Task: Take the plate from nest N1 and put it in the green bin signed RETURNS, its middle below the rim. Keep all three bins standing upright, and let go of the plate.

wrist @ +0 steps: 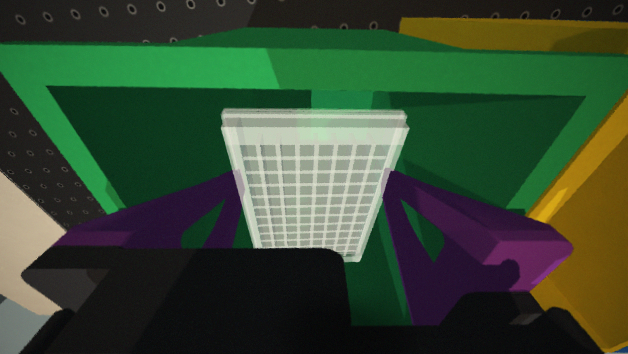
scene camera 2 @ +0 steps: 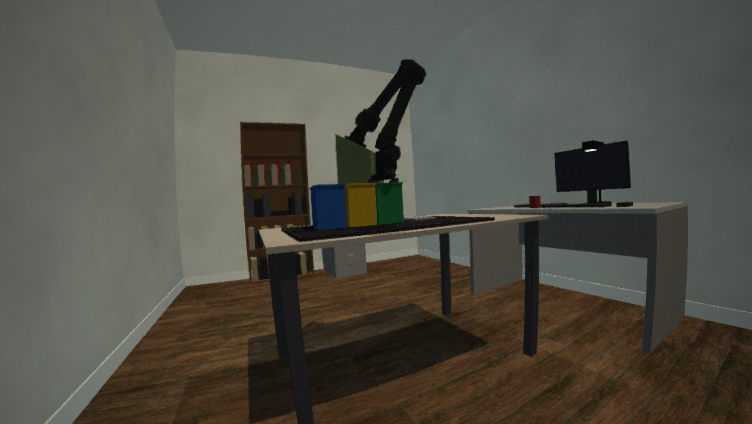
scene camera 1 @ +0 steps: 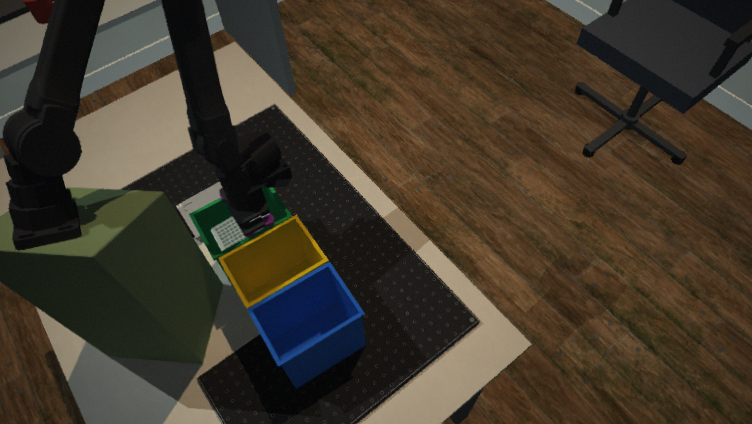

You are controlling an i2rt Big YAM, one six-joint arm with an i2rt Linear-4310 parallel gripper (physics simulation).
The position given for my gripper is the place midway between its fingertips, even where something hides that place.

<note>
In view: my gripper [scene camera 1: 253, 225], a white gridded plate [scene camera 1: 227, 233] and a pale nest [scene camera 1: 210, 194].
The white gridded plate shows as well in the wrist view [wrist: 307, 178]. My gripper also shows in the wrist view [wrist: 312, 177].
</note>
